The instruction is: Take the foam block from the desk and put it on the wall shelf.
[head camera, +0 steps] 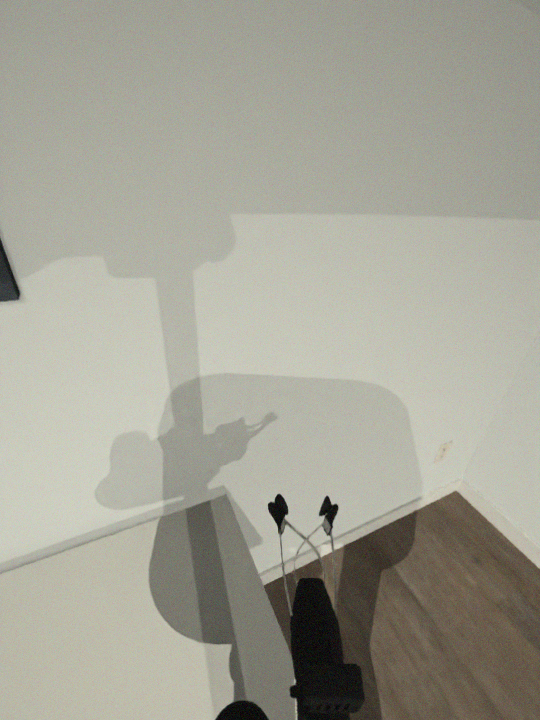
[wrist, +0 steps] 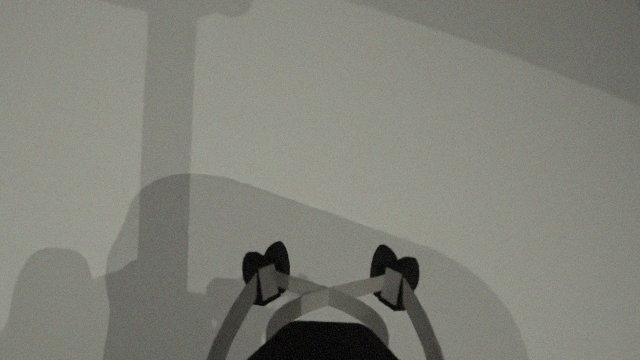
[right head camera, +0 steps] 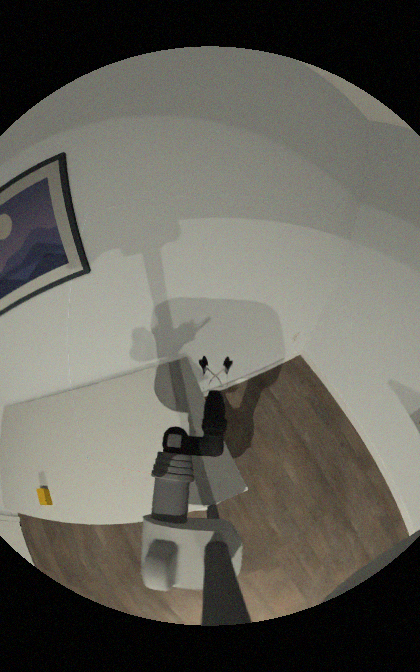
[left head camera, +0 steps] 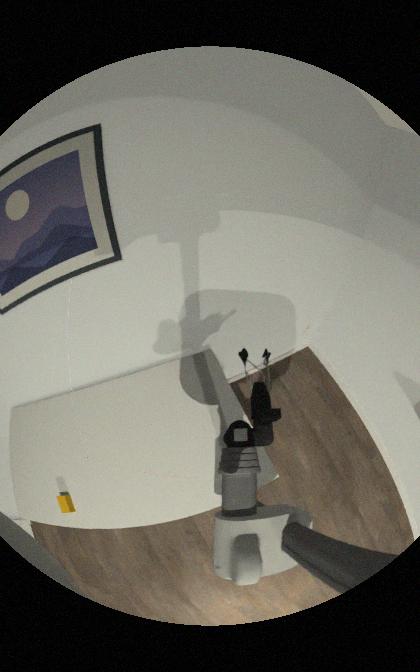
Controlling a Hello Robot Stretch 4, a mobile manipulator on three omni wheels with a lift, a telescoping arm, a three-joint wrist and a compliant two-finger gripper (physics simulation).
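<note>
The foam block (left head camera: 66, 503) (right head camera: 44, 496) is a small yellow-orange block on the white desk (left head camera: 140, 440) (right head camera: 100, 440), near its front edge at the far left in both side head views. My gripper (head camera: 302, 514) (left head camera: 255, 355) (right head camera: 216, 364) (wrist: 330, 263) is open, with nothing between its fingertips. It points toward the wall beyond the desk's right end, far to the right of the block. The block does not show in the head view or the wrist view. The wall shelf does not show in any view.
A framed picture (head camera: 6, 273) (left head camera: 111, 200) (right head camera: 75, 215) hangs on the wall at the left. Brown wood floor (head camera: 465, 610) (left head camera: 320, 450) (right head camera: 300, 450) lies right of the desk, up to the room corner. Robot shadows fall on the wall and desk.
</note>
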